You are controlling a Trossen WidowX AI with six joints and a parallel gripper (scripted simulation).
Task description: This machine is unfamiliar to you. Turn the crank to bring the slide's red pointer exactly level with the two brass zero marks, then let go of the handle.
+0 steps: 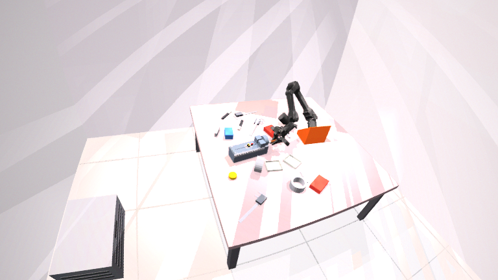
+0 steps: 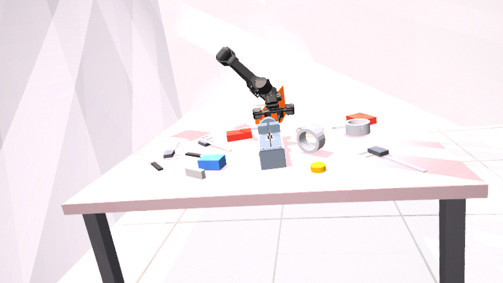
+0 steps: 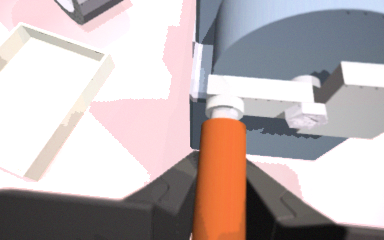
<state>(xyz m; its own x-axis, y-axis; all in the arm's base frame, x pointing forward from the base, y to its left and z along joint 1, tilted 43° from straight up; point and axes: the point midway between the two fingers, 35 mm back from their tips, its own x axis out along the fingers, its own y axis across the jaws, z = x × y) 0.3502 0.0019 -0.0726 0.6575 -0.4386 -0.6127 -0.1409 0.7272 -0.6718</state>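
The red pointer is 140 mm ahead of my gripper tip, 20 mm above it and 10 mm to the right of it. Round my gripper tip: orange handle 20 mm behind, 20 mm above; then yellow disc 320 mm ahead, 170 mm to the left, 60 mm below; then blue block 240 mm ahead, 230 mm to the right, 50 mm below.
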